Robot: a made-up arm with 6 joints.
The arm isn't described. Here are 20 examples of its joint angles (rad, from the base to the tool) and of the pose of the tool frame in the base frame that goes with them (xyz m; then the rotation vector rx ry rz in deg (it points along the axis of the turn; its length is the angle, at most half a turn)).
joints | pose
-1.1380 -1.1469 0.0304 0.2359 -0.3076 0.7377 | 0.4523 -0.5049 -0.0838 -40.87 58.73 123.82
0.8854 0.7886 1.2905 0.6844 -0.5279 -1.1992 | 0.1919 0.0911 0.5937 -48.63 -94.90 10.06
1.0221 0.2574 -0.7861 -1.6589 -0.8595 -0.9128 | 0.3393 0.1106 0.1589 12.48 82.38 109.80
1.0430 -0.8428 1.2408 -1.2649 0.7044 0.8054 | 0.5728 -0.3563 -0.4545 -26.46 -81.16 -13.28
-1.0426 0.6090 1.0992 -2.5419 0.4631 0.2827 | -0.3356 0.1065 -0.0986 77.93 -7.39 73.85
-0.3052 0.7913 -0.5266 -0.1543 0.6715 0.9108 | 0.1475 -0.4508 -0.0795 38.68 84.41 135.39
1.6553 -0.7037 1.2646 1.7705 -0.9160 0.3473 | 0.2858 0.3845 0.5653 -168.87 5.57 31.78
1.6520 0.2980 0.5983 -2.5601 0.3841 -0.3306 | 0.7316 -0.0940 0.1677 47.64 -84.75 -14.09
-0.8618 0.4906 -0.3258 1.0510 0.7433 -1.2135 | -0.1256 -0.1455 0.5125 -121.54 20.21 -1.18
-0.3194 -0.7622 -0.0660 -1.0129 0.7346 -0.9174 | -0.1203 -0.1011 -0.1507 9.49 36.68 43.65
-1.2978 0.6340 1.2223 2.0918 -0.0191 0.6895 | 0.0450 0.3696 0.8085 -79.69 133.86 -84.81
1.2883 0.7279 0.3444 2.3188 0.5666 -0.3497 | 0.6448 -0.1648 0.7052 46.01 -149.33 8.62
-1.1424 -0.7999 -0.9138 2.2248 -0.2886 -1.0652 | -0.3597 -0.2468 0.1385 -35.66 -20.69 -88.37
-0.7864 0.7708 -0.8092 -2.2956 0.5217 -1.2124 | -0.2186 -0.0800 0.4667 -41.15 -144.39 -61.40
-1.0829 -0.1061 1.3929 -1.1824 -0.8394 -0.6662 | -0.2943 -0.4164 0.0130 18.14 113.99 85.63
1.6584 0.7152 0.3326 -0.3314 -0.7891 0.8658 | -0.0783 0.5024 0.2737 135.78 -26.82 43.96
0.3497 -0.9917 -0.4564 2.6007 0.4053 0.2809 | -0.0656 0.7086 0.1272 -64.42 71.40 -119.34
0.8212 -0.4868 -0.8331 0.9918 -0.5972 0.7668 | -0.0324 -0.2472 0.7587 12.40 112.12 -1.83
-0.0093 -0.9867 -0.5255 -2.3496 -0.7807 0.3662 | 0.2094 0.5622 -0.3580 19.95 -23.06 -148.30
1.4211 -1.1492 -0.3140 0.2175 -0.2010 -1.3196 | 0.3333 -0.0941 0.0214 21.48 81.42 -124.26
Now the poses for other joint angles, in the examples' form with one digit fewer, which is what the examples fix.
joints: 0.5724 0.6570 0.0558 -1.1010 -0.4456 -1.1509
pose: 0.071 0.091 0.356 49.4 133.5 50.8
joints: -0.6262 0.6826 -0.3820 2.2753 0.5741 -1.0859
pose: -0.167 0.069 0.578 -149.4 -36.1 -32.3
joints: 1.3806 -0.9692 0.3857 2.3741 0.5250 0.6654
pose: 0.496 0.341 0.645 48.6 113.5 -91.4
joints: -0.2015 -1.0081 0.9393 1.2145 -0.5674 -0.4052
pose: -0.378 -0.134 0.160 38.2 125.3 -29.9
